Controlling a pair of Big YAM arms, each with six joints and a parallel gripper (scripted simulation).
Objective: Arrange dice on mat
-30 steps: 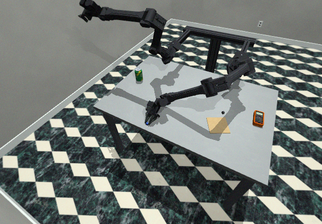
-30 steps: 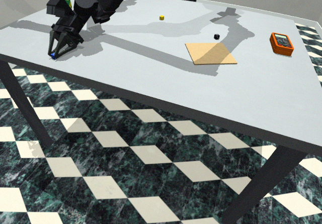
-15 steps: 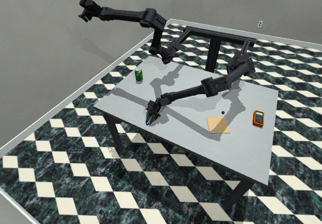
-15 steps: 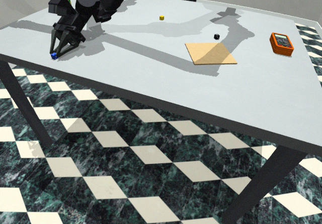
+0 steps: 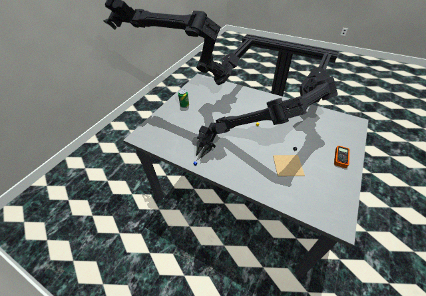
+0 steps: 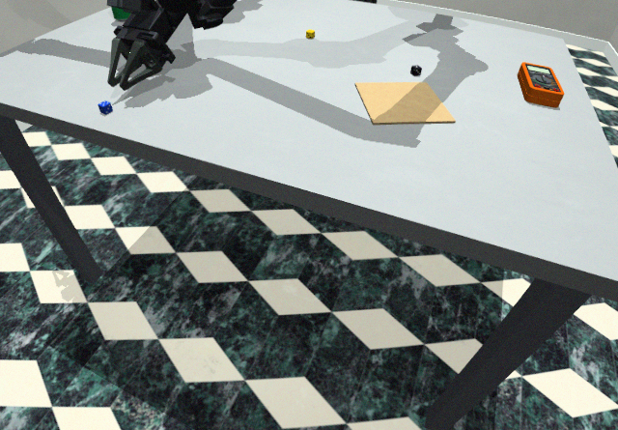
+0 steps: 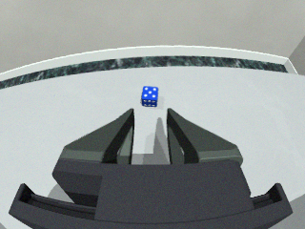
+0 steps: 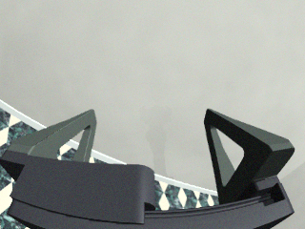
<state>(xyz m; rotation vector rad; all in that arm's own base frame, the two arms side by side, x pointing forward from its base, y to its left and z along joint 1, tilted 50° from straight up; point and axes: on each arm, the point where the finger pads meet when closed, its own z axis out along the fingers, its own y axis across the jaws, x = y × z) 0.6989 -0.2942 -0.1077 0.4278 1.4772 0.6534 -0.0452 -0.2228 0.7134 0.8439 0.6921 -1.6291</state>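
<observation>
Now: the blue die 40 mm ahead of my left hand, 30 mm below it and 10 mm to the right of it. From my left hand the other things lie so: tan mat 470 mm to the left, 140 mm behind, 30 mm below; black die 480 mm to the left, 270 mm behind, 30 mm below; yellow die 390 mm behind, 230 mm to the left, 30 mm below.
</observation>
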